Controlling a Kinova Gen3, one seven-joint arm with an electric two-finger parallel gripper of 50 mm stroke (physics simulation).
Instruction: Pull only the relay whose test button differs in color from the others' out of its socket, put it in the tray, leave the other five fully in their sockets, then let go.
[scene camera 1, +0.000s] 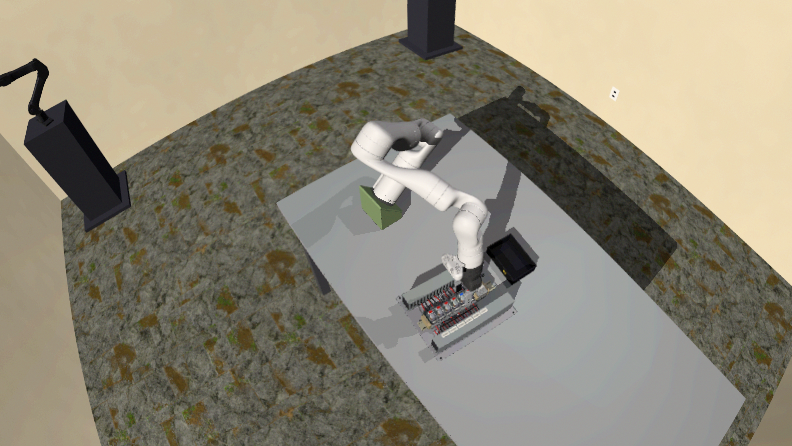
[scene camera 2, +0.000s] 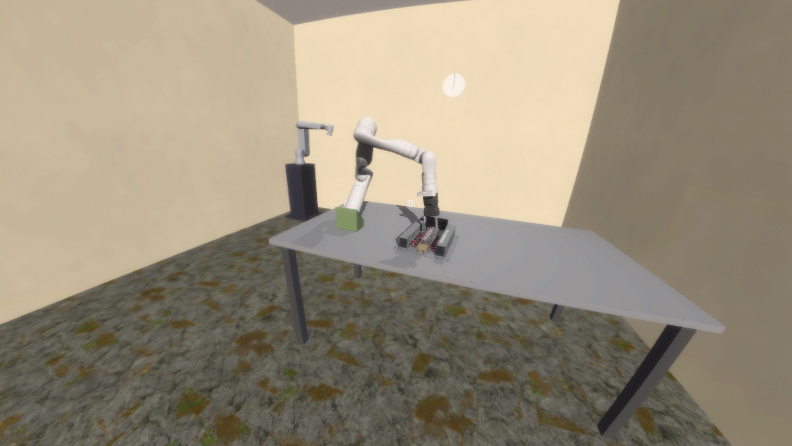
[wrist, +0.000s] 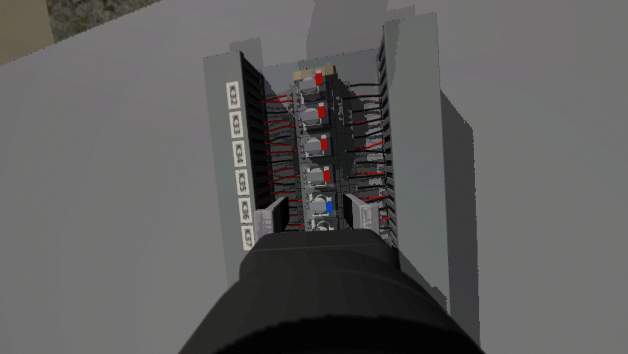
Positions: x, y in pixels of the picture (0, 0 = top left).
My gripper (wrist: 316, 207) is 19 cm from the lens. A relay (wrist: 322, 176): 19 cm from the lens.
